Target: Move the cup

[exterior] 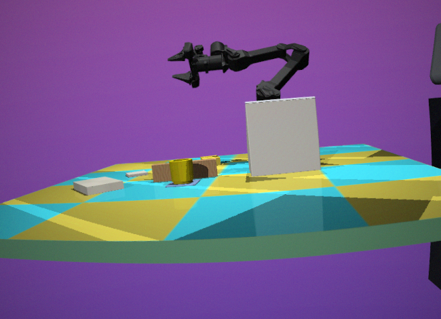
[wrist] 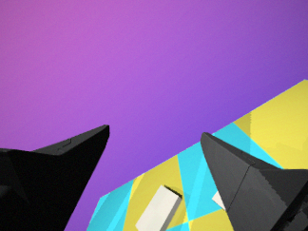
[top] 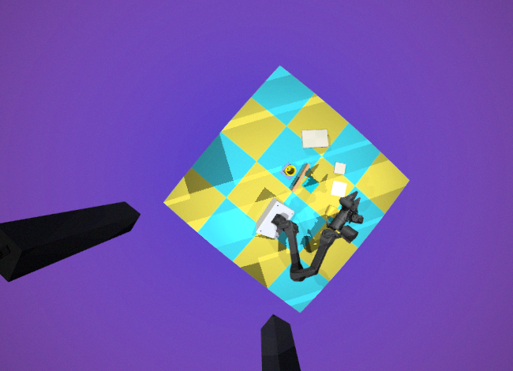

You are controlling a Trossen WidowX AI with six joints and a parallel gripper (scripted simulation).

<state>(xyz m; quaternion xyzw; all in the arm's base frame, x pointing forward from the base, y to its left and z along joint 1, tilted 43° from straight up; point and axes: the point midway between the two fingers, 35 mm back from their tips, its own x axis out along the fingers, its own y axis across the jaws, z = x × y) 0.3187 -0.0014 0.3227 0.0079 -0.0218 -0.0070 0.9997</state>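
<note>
My gripper tip is 60 mm past the yellow cup, 310 mm to the right of it and 360 mm above it. From my gripper tip the other things lie so: long wooden block: 50 mm behind, 220 mm to the left, 380 mm below; then green marble: 50 mm behind, 320 mm to the left, 380 mm below; then pad: 60 mm behind, 310 mm to the left, 410 mm below.
</note>
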